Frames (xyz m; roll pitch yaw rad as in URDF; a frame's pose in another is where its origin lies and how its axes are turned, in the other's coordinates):
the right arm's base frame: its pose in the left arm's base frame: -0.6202 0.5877 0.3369 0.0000 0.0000 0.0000
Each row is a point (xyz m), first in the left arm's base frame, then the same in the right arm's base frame.
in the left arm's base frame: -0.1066 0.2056 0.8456
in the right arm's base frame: 0.5136 -0.3821 0.5087
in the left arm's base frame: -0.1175 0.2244 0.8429
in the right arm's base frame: 0.5027 -0.3633 0.5060
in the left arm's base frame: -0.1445 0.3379 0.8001
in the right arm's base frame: 0.4757 -0.2498 0.4632
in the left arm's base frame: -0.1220 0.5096 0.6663
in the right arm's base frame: 0.4982 -0.0781 0.3294
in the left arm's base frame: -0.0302 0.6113 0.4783
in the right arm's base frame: 0.5900 0.0236 0.1414
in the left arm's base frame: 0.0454 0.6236 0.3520
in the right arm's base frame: 0.6656 0.0359 0.0151
